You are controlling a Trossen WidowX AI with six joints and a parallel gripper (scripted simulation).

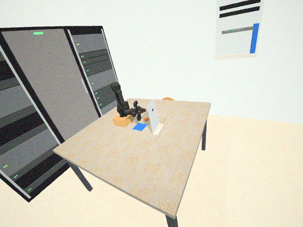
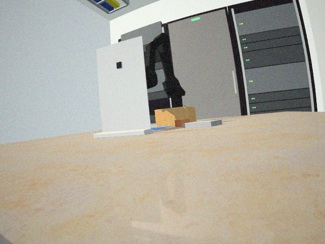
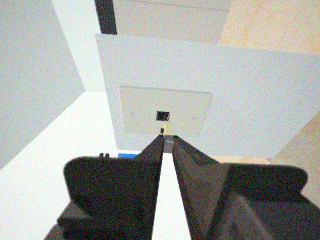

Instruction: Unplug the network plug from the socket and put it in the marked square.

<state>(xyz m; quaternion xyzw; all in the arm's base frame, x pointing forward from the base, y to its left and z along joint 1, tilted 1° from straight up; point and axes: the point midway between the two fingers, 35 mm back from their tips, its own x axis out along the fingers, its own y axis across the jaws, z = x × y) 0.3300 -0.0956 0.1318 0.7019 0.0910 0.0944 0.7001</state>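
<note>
The blue marked square is 130 mm behind my gripper tip, 20 mm to the left of it and 220 mm below it. From my gripper tip the other things lie so: network plug right at my gripper tip; then white upright panel 70 mm ahead, 10 mm to the left, 80 mm below; then flat grey slab 30 mm behind, 230 mm to the left, 210 mm below.
</note>
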